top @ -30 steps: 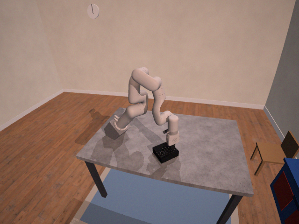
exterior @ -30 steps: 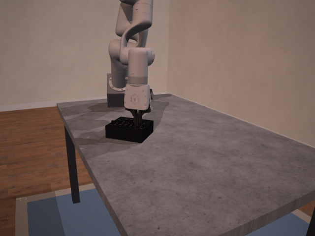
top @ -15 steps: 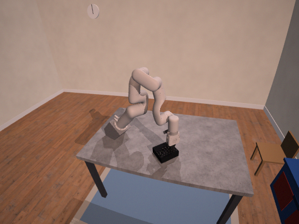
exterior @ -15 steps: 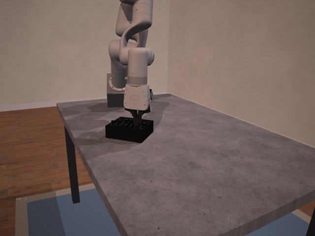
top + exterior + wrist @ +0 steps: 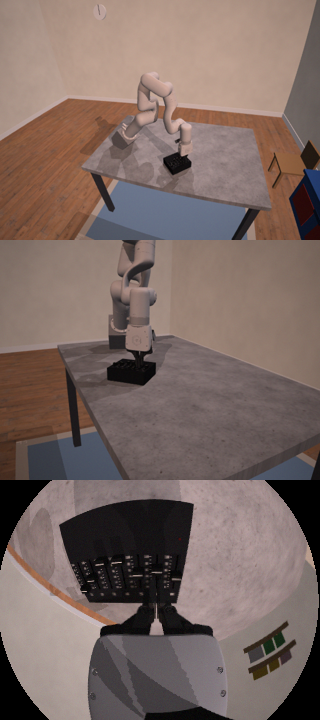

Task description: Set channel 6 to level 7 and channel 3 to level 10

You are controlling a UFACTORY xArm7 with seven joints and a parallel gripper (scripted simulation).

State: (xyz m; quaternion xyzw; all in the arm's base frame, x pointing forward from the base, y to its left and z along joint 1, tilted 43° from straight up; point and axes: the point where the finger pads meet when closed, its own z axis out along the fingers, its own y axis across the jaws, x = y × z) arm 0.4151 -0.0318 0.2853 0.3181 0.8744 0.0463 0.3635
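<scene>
Right now my hand is 20 mm to the right of the fader cap, 20 mm past it and 20 mm above it.
</scene>
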